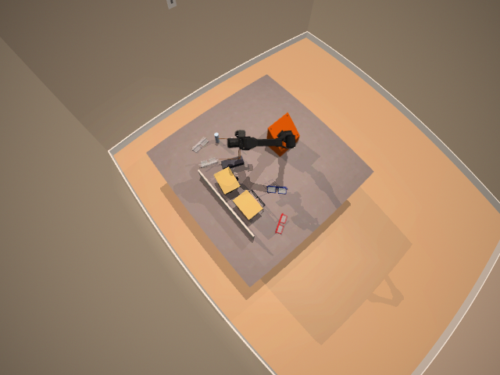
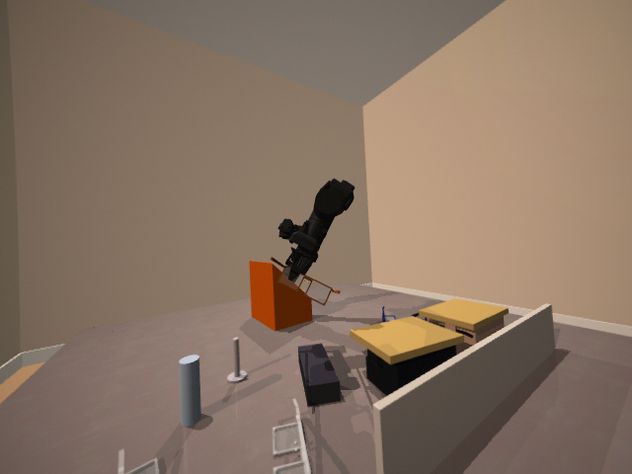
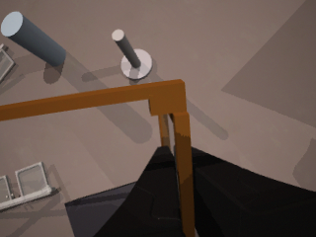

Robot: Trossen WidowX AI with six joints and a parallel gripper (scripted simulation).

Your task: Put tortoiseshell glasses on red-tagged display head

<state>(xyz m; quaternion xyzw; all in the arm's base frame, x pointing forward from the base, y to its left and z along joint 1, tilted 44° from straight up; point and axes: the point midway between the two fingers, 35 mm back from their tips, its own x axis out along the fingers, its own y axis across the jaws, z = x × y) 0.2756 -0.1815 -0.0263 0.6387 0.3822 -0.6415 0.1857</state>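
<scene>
Now: gripper tip 18 cm above the black box and 8 cm short of it. Also, from my gripper tip: peg stand (18 cm below, 12 cm to the right, 5 cm behind); then long low panel (35 cm ahead, 19 cm to the left, 15 cm below).
</scene>
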